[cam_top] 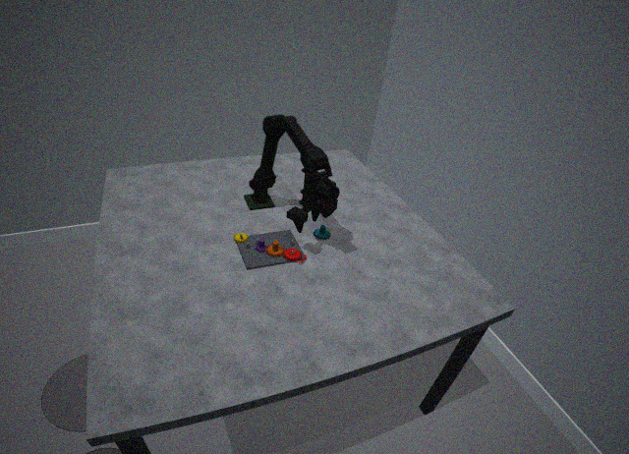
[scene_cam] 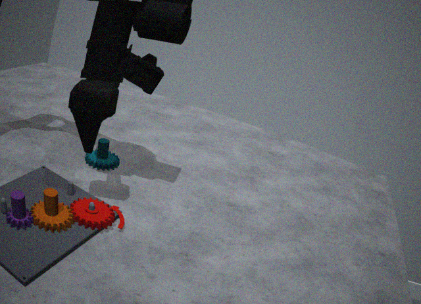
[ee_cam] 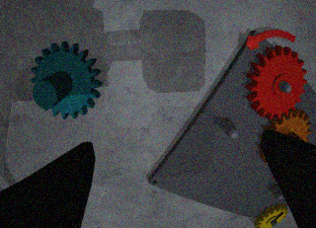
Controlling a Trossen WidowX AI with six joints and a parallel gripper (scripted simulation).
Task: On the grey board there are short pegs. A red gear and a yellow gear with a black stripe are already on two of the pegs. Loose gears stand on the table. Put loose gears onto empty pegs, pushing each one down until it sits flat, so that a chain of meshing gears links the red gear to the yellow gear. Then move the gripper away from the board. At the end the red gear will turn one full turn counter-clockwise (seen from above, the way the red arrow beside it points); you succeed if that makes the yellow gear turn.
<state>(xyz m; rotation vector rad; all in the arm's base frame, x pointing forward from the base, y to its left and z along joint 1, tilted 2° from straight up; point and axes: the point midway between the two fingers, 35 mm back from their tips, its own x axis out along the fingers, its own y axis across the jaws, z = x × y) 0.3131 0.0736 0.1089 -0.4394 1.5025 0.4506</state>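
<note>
Now: gripper tip 30 mm past the teal gear, 80 mm to the right of it and 60 mm above it. The rest, counted from my gripper tip: red gear 60 mm ahead, 70 mm to the right, 60 mm below; then orange gear 30 mm ahead, 120 mm to the right, 50 mm below; then red arrow 90 mm ahead, 50 mm to the right, 70 mm below.
</note>
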